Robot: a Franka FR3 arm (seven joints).
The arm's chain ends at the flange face. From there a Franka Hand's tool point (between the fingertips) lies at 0.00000 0.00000 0.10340 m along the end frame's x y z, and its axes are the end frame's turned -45 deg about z.
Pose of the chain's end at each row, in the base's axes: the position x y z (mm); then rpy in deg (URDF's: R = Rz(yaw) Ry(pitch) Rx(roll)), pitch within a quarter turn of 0, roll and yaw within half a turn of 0:
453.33 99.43 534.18 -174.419 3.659 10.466
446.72 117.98 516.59 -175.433 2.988 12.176
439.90 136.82 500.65 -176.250 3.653 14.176
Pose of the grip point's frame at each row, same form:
445.05 108.13 431.48 -173.466 -1.347 55.211
439.73 124.89 413.66 -174.658 -1.110 57.005
431.87 141.77 397.68 -174.767 -0.063 59.053

